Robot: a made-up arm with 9 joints. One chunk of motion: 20 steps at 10 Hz.
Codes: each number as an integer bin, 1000 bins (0 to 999) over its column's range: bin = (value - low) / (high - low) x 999, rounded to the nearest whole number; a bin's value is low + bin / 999 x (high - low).
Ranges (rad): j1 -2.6..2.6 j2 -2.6..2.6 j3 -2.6..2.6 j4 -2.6..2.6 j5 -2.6..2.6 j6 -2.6..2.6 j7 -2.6..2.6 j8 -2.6..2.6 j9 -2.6..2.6
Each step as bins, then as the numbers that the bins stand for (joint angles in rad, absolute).
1 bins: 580 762 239 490 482 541 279 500 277
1 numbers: 0.4190 1.3664 -1.3560 -0.0494 -0.0911 0.2160 -1.1477 0.0026 -1.1582
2 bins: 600 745 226 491 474 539 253 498 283
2 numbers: 0.5231 1.2779 -1.4236 -0.0442 -0.1327 0.2056 -1.2831 -0.0078 -1.1269
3 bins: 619 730 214 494 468 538 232 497 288
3 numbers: 0.6220 1.1998 -1.4861 -0.0286 -0.1640 0.2004 -1.3924 -0.0130 -1.1009
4 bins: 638 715 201 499 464 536 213 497 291
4 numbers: 0.7209 1.1217 -1.5538 -0.0026 -0.1848 0.1900 -1.4913 -0.0130 -1.0853
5 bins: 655 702 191 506 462 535 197 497 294
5 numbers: 0.8094 1.0541 -1.6058 0.0338 -0.1952 0.1848 -1.5746 -0.0130 -1.0697
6 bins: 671 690 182 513 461 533 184 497 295
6 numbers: 0.8927 0.9916 -1.6527 0.0703 -0.2004 0.1744 -1.6422 -0.0130 -1.0645
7 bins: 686 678 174 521 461 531 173 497 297
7 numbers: 0.9708 0.9291 -1.6943 0.1119 -0.2004 0.1640 -1.6995 -0.0130 -1.0541
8 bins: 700 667 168 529 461 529 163 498 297
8 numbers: 1.0436 0.8719 -1.7255 0.1536 -0.2004 0.1536 -1.7516 -0.0078 -1.0541
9 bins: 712 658 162 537 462 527 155 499 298
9 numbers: 1.1061 0.8250 -1.7568 0.1952 -0.1952 0.1431 -1.7932 -0.0026 -1.0488
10 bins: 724 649 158 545 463 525 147 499 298
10 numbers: 1.1686 0.7782 -1.7776 0.2368 -0.1900 0.1327 -1.8348 -0.0026 -1.0488
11 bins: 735 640 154 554 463 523 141 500 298
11 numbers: 1.2258 0.7313 -1.7984 0.2837 -0.1900 0.1223 -1.8661 0.0026 -1.0488
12 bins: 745 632 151 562 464 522 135 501 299
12 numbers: 1.2779 0.6897 -1.8140 0.3253 -0.1848 0.1171 -1.8973 0.0078 -1.0436
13 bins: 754 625 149 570 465 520 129 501 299
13 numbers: 1.3247 0.6533 -1.8244 0.3670 -0.1796 0.1067 -1.9285 0.0078 -1.0436
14 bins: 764 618 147 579 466 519 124 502 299
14 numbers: 1.3768 0.6168 -1.8348 0.4138 -0.1744 0.1015 -1.9546 0.0130 -1.0436
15 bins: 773 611 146 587 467 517 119 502 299
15 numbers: 1.4236 0.5804 -1.8400 0.4555 -0.1692 0.0911 -1.9806 0.0130 -1.0436
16 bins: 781 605 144 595 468 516 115 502 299
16 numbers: 1.4653 0.5491 -1.8505 0.4971 -0.1640 0.0859 -2.0014 0.0130 -1.0436
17 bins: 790 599 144 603 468 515 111 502 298
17 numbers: 1.5121 0.5179 -1.8505 0.5387 -0.1640 0.0807 -2.0222 0.0130 -1.0488
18 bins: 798 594 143 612 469 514 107 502 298
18 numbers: 1.5538 0.4919 -1.8557 0.5856 -0.1588 0.0755 -2.0430 0.0130 -1.0488
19 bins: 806 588 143 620 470 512 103 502 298
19 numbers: 1.5954 0.4607 -1.8557 0.6272 -0.1536 0.0651 -2.0639 0.0130 -1.0488
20 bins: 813 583 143 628 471 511 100 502 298
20 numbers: 1.6318 0.4346 -1.8557 0.6689 -0.1483 0.0599 -2.0795 0.0130 -1.0488
